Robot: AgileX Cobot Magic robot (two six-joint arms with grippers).
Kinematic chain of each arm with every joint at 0, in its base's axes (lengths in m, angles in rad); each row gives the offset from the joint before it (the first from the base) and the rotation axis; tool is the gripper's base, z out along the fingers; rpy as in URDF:
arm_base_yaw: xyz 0 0 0.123 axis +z
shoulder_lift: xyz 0 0 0 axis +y
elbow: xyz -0.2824 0 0.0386 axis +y
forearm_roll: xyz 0.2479 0 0.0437 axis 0.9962 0 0.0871
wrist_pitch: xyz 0 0 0 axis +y
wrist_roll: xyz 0.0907 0 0.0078 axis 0.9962 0 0.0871
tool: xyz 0 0 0 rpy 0 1.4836 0
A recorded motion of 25 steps. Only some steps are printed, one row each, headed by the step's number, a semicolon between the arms.
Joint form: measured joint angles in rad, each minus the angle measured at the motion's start. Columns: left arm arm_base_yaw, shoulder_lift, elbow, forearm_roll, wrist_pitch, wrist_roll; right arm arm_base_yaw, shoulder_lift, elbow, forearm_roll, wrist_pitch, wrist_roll.
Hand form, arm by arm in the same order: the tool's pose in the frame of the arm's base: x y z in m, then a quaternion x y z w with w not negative. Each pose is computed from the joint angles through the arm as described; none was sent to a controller.
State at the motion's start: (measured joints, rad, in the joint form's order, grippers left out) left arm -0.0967 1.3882 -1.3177 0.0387 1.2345 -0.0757; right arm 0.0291 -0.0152 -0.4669 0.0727 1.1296 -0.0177
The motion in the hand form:
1: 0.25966 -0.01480 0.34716 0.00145 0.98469 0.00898 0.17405; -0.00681 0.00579 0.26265 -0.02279 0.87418 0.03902 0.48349
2: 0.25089 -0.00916 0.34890 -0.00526 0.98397 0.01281 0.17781; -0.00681 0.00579 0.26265 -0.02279 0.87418 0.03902 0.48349
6: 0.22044 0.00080 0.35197 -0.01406 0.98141 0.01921 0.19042; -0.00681 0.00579 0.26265 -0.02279 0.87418 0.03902 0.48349
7: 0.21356 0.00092 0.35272 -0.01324 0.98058 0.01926 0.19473; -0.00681 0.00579 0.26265 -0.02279 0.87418 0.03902 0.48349
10: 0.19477 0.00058 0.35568 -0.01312 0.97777 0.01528 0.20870; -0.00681 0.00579 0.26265 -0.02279 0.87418 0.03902 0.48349
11: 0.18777 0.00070 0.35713 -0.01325 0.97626 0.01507 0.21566; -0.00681 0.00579 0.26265 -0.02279 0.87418 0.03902 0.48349
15: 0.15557 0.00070 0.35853 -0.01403 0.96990 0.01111 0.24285; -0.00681 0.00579 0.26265 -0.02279 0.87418 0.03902 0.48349
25: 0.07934 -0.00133 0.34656 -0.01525 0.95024 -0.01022 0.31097; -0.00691 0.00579 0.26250 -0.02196 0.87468 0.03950 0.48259
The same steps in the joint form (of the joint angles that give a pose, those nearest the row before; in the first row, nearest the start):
1: 0.0252 -0.0279 0.0305 0.0054 0.0027 0.0000; 0.0000 0.0000 0.0000 0.0000 0.0000 0.0000
2: 0.0437 -0.0612 0.0544 0.0095 0.0045 0.0045; 0.0000 0.0000 0.0000 0.0000 0.0000 0.0000
6: 0.0800 -0.1748 0.1380 0.0134 0.0081 0.0230; 0.0000 0.0000 0.0000 0.0000 0.0000 0.0000
7: 0.0800 -0.2011 0.1555 0.0134 0.0081 0.0249; 0.0000 0.0000 0.0000 0.0000 0.0000 0.0000
10: 0.0800 -0.2738 0.1969 0.0058 0.0106 0.0268; 0.0000 0.0000 0.0000 0.0000 0.0000 0.0000
11: 0.0800 -0.3017 0.2106 0.0058 0.0106 0.0269; 0.0000 0.0000 0.0000 0.0000 0.0000 0.0000
15: 0.0800 -0.4306 0.2828 -0.0005 0.0111 0.0269; 0.0000 0.0000 0.0000 0.0000 0.0000 0.0000
25: 0.0800 -0.7588 0.4560 -0.0388 0.0230 0.0269; 0.0000 0.0000 0.0000 0.0000 0.0020 0.0020

